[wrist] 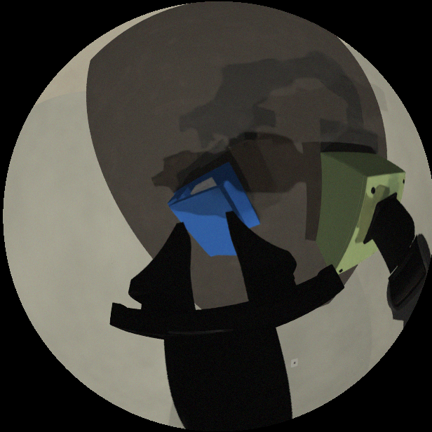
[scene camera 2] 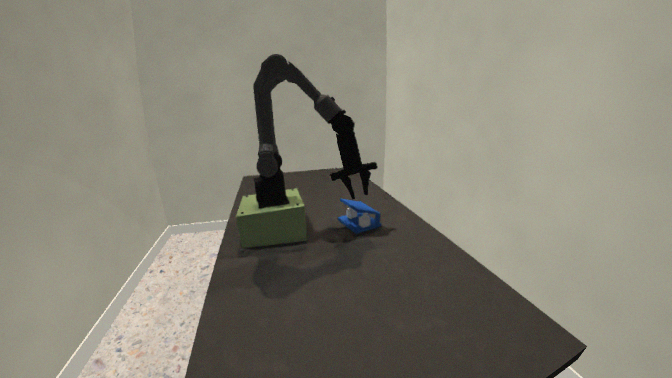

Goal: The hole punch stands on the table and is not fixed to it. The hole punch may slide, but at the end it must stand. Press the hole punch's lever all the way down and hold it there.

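Observation:
The blue hole punch (scene camera 2: 365,220) (wrist: 244,204) stands upright on the dark table (scene camera 2: 380,300) (wrist: 145,100), with whitish parts between its base and its lever. The lever (scene camera 2: 358,205) (wrist: 210,235) is raised and slopes, its high end toward the green block's side in the scene view. My gripper (scene camera 2: 359,196) (wrist: 206,225) is partly open, with nothing between its fingers. It points down and hangs a little above the lever; the fingertips look apart from it in the scene view. In the wrist view the fingers cover part of the lever.
A green block (scene camera 2: 272,225) (wrist: 342,200) carries the arm's base and stands to the left of the hole punch in the scene view. The table's long right edge runs past the hole punch on its other side. Shadows of the arm lie on the table.

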